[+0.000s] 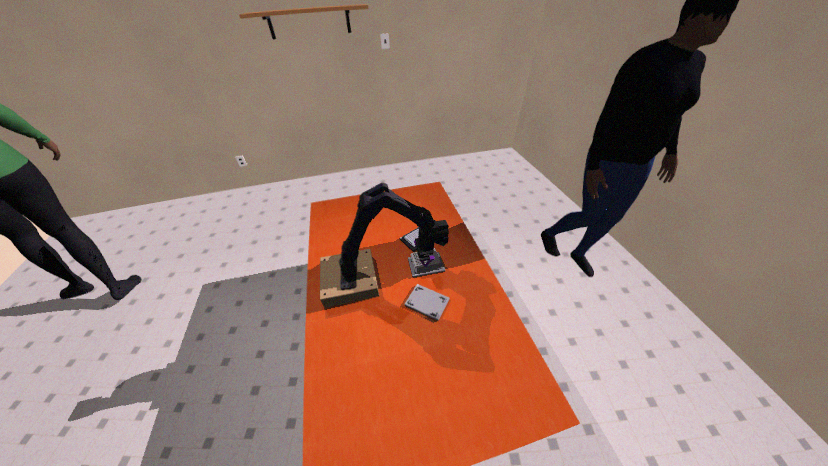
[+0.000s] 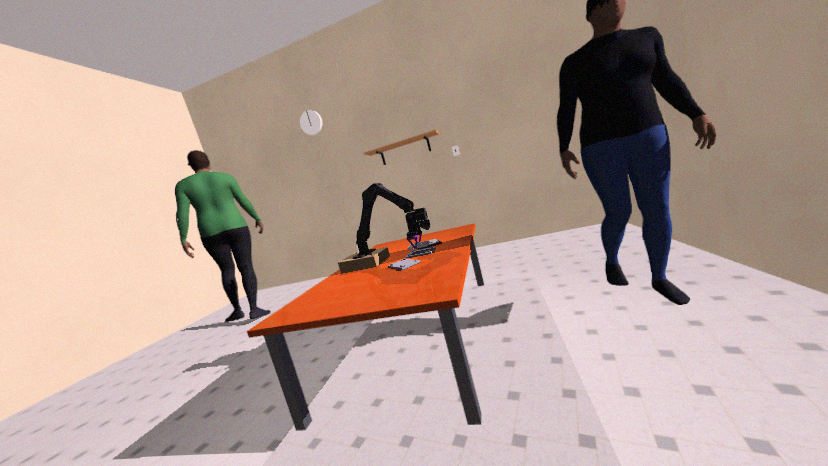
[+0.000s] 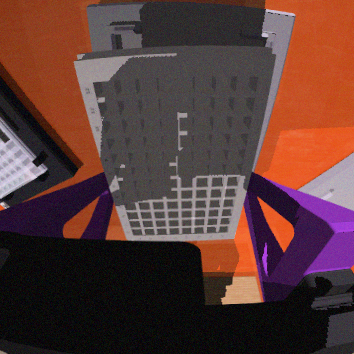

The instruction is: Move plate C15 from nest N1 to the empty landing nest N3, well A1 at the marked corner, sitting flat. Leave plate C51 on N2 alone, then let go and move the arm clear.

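Note:
My gripper (image 1: 428, 259) (image 2: 414, 240) (image 3: 178, 177) has purple fingers and is shut on the long sides of white well plate C15 (image 1: 427, 265) (image 3: 165, 214). The plate is level and mostly in shadow. It hangs just over grey nest N1 (image 3: 102, 28), whose far edge shows beyond it. I cannot tell whether the plate touches the nest. Empty grey nest N3 (image 1: 427, 300) (image 2: 404, 263) (image 3: 333, 182) lies in front, turned at an angle. Dark plate C51 (image 1: 410, 236) (image 3: 14, 165) sits on N2 behind the gripper.
The arm stands on a wooden base block (image 1: 333, 287) (image 2: 364, 261) on the orange table (image 1: 376, 376) (image 2: 376, 292). A person in black (image 1: 637, 116) (image 2: 625, 116) walks at the right. A person in green (image 1: 11, 150) (image 2: 213, 202) is at the left.

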